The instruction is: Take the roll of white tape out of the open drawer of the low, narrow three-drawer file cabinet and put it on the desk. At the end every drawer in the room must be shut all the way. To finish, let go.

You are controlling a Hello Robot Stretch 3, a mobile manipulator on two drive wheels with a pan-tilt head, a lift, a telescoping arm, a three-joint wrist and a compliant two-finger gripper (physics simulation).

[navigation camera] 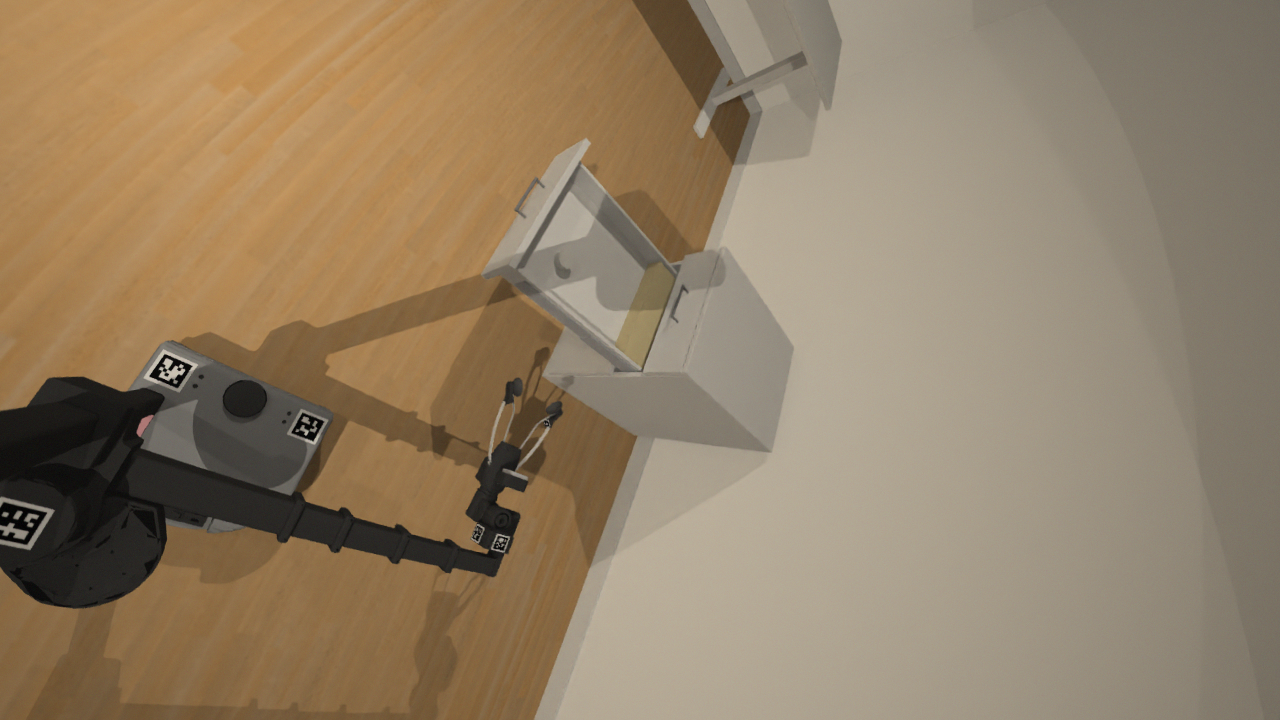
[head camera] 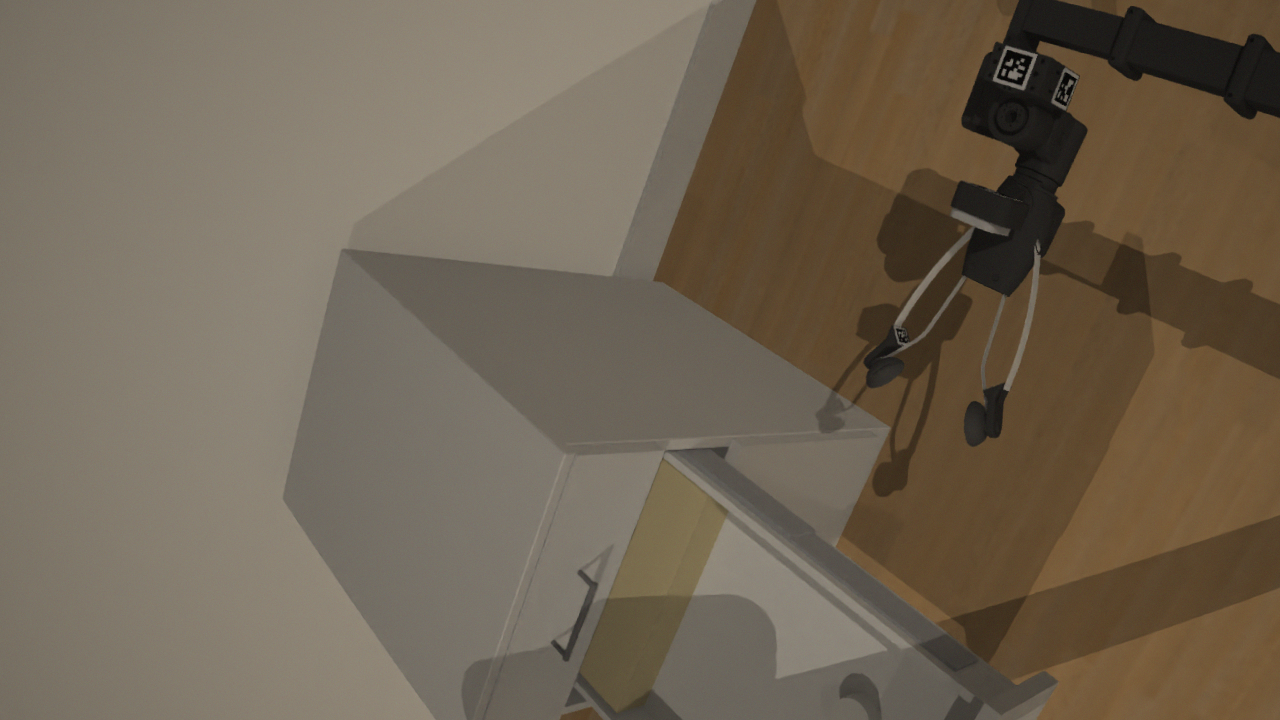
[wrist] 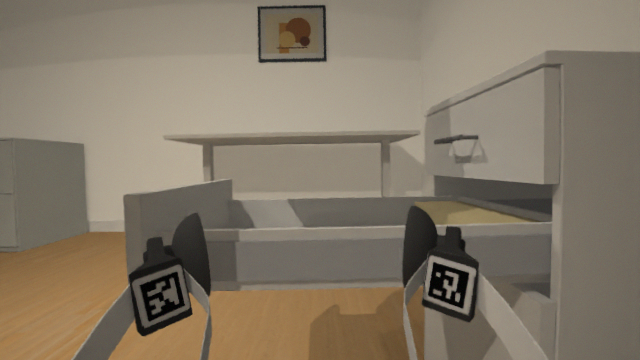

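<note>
The low three-drawer cabinet (head camera: 420, 402) (navigation camera: 742, 358) (wrist: 600, 200) stands against the wall. Its middle drawer (head camera: 778, 521) (navigation camera: 537, 214) (wrist: 320, 260) is far out; its top drawer (head camera: 546, 555) (wrist: 505, 125) looks shut. The bottom drawer is largely hidden. A small curved shape, apparently part of the white tape roll (head camera: 861, 689) (navigation camera: 562, 265), lies on the open drawer's floor near its front; the wrist view does not show it. My gripper (head camera: 930, 397) (navigation camera: 534, 400) (wrist: 306, 237) is open and empty, beside the cabinet, facing the open drawer's side wall. The desk (navigation camera: 827, 53) (wrist: 295, 137) stands beyond the drawer.
A yellow-tan piece (head camera: 657, 582) (navigation camera: 646, 315) (wrist: 465, 213) lies at the back of the open drawer. A grey-green cabinet (wrist: 47, 190) stands at the far left in the wrist view. My base (navigation camera: 201, 425) is on the wood floor, with the arm (navigation camera: 366, 530) reaching toward the wall.
</note>
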